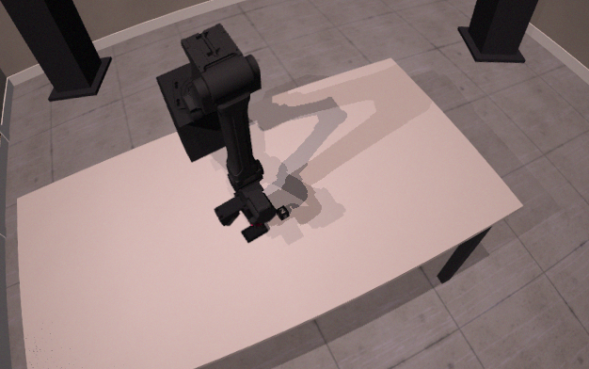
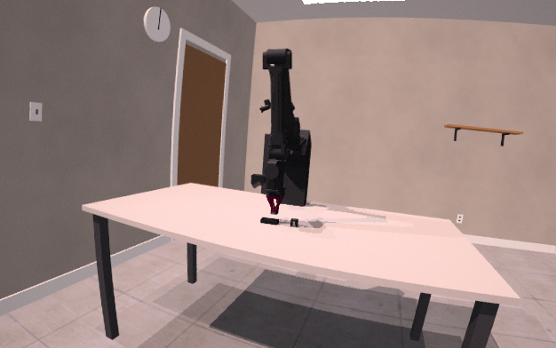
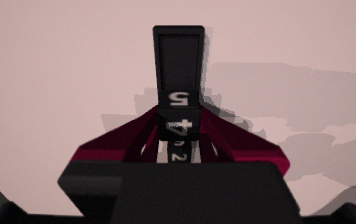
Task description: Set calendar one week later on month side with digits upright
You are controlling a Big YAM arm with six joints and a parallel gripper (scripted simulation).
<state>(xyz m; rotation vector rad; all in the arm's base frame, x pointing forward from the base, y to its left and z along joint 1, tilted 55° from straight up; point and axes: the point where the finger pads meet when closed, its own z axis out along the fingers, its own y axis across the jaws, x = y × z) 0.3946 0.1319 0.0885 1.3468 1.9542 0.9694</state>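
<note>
My hand is 5 cm above the black tray, 2 cm to the left of it and 1 cm short of it. The rest, counted from my hand: black calendar block (right at my hand).
</note>
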